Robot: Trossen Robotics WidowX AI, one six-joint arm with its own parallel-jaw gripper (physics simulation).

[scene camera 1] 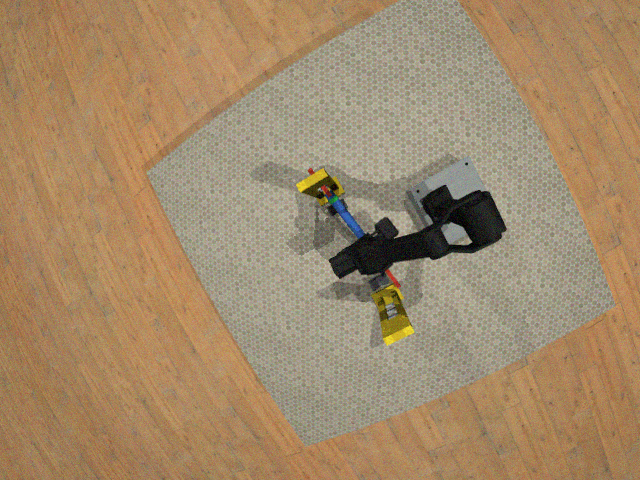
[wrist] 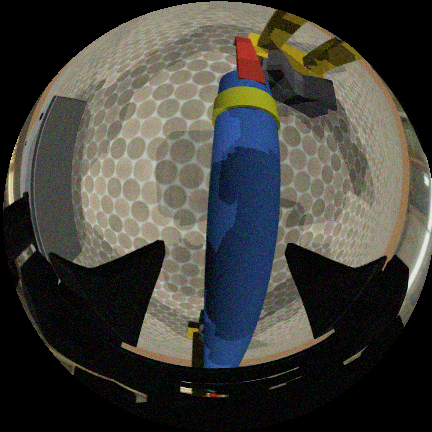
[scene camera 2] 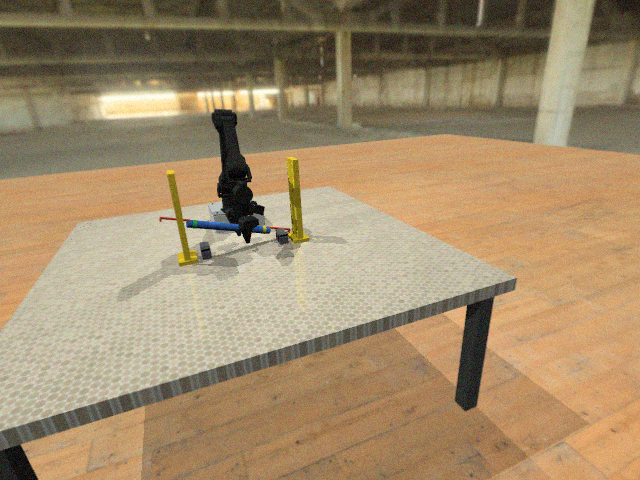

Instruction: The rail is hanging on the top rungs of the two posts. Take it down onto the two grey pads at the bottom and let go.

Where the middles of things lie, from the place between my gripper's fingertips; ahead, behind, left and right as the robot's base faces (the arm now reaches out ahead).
Labels:
My gripper is now 40 mm to the left of the blue rail (wrist: 244, 184) and 60 mm below it.

